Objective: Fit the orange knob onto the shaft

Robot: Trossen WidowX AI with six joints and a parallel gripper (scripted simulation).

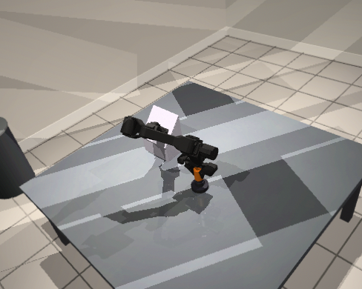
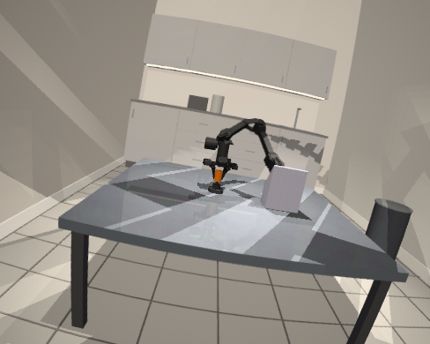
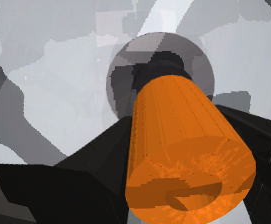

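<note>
Right now the orange knob is 2 cm above my gripper tip. Round my gripper tip: round dark pedestal (4 cm below).
</note>
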